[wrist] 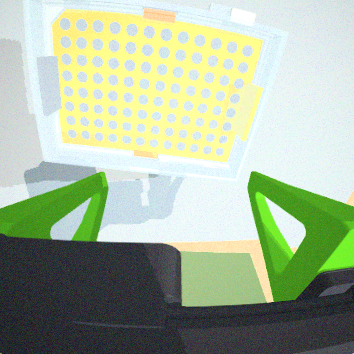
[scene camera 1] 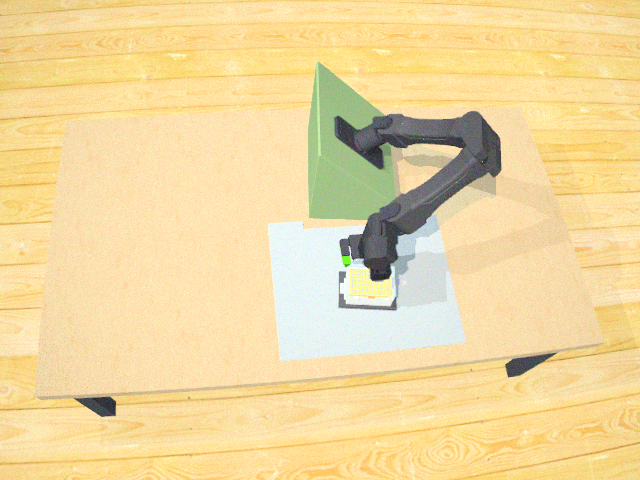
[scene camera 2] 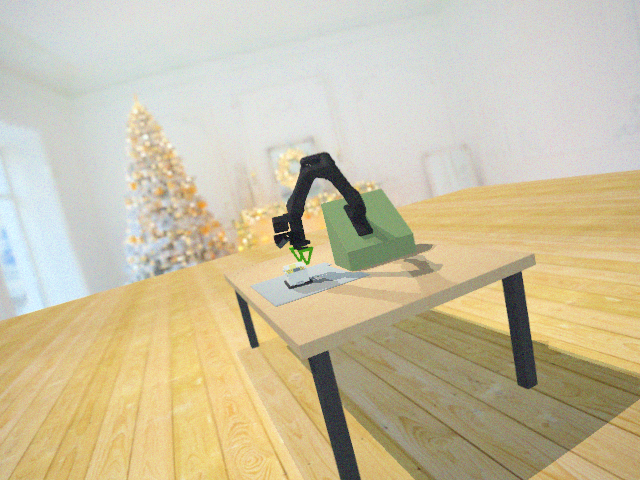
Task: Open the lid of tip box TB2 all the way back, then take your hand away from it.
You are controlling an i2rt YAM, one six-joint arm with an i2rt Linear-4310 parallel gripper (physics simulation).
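Places are measured from the arm's base along level axes (x back, y right, z up), in centimetres.
Pixels of known places: gripper, between the fingertips: (wrist: 177, 179) (scene camera 2: 303, 263); arm's base, origin of its link: (scene camera 1: 358, 144) (scene camera 2: 357, 219).
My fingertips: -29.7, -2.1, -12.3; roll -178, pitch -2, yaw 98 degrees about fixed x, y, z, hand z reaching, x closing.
For each thing: its top centre in the pictures, then the offset to it from my fingertips, as dx, dy, dz. "*": a spot on its surface instead. Level surfaces: height alone.
- tip box, centre of its top: (wrist: 147, 99) (scene camera 1: 372, 280) (scene camera 2: 293, 265) -4.9, -2.2, +0.6
- yellow rack, centre of its top: (wrist: 147, 101) (scene camera 1: 372, 279) (scene camera 2: 294, 265) -4.8, -2.2, +0.6
- dark base, a spot on its surface: (scene camera 1: 341, 304) * -9.2, +5.0, -6.4
- pale blue-grey mat, height of its surface: dz -7.1
- wooden table, height of its surface: dz -7.5
The tip box (scene camera 1: 361, 301) (scene camera 2: 298, 277) (wrist: 46, 137) has clear walls and a yellow rack (scene camera 1: 361, 284) (scene camera 2: 294, 269) (wrist: 150, 86) with rows of round holes. Its label is not legible. No raised or folded-back lid shows; the clear lid appears to lie shut over the rack, though its edges are hard to tell. Orange tabs show at two opposite sides. My gripper (scene camera 2: 303, 261) (wrist: 177, 179) is open, with nothing between its green fingers. In the wrist view its tips are spread apart beside the box's near long side. In scene camera 1 the arm hides part of the gripper and box.
The box stands on a dark base (scene camera 1: 341, 304) on a pale blue-grey mat (scene camera 1: 310, 315) (scene camera 2: 269, 295) (wrist: 320, 105). A large green wedge (scene camera 1: 343, 188) (scene camera 2: 385, 209) (wrist: 220, 280) carries the arm's mount on the wooden table (scene camera 1: 170, 232) (scene camera 2: 356, 310), beside the mat.
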